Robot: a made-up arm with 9 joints. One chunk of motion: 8 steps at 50 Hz.
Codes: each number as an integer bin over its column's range. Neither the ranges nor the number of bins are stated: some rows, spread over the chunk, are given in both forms.
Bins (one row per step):
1: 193 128 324 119 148 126 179 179 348
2: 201 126 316 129 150 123 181 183 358
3: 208 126 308 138 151 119 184 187 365
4: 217 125 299 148 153 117 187 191 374
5: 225 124 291 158 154 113 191 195 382
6: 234 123 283 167 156 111 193 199 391
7: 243 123 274 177 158 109 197 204 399
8: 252 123 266 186 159 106 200 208 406
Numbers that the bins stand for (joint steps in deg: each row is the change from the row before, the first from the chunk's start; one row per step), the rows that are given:
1: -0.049 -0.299 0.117 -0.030 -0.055 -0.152 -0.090 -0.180 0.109
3: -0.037 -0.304 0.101 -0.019 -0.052 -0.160 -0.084 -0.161 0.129
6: -0.017 -0.311 0.077 -0.002 -0.047 -0.170 -0.073 -0.133 0.159
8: -0.003 -0.311 0.060 0.009 -0.044 -0.176 -0.065 -0.112 0.177
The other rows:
2: -0.043 -0.304 0.109 -0.024 -0.053 -0.156 -0.087 -0.170 0.120
4: -0.030 -0.306 0.093 -0.013 -0.050 -0.163 -0.080 -0.151 0.139
5: -0.024 -0.309 0.085 -0.007 -0.049 -0.167 -0.076 -0.142 0.149
7: -0.010 -0.311 0.068 0.004 -0.045 -0.172 -0.069 -0.121 0.168

